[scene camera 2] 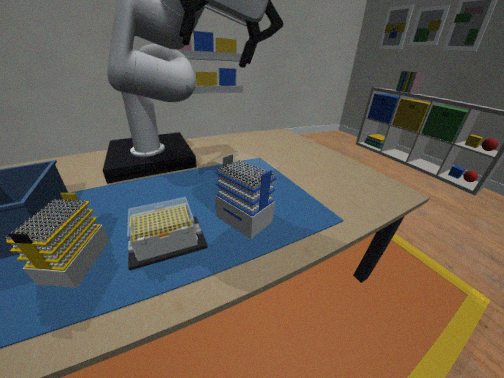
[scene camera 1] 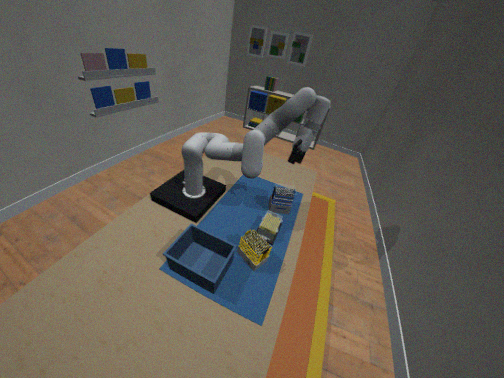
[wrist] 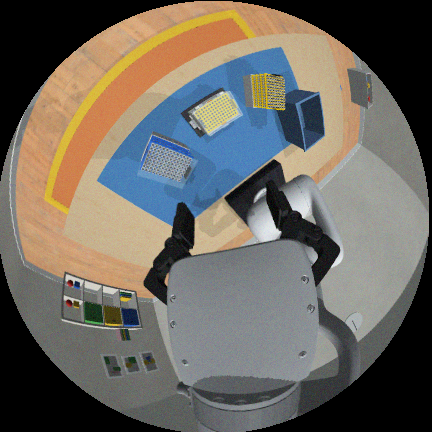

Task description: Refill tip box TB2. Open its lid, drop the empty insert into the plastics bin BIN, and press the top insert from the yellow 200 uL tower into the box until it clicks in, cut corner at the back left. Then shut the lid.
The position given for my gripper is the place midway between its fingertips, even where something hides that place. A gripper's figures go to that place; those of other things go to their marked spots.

Labels:
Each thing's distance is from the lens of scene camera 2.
my gripper (scene camera 2: 214,55): 37 cm
blue-trimmed insert tower (scene camera 2: 245,187): 39 cm
tip box lid (scene camera 2: 147,221): 42 cm

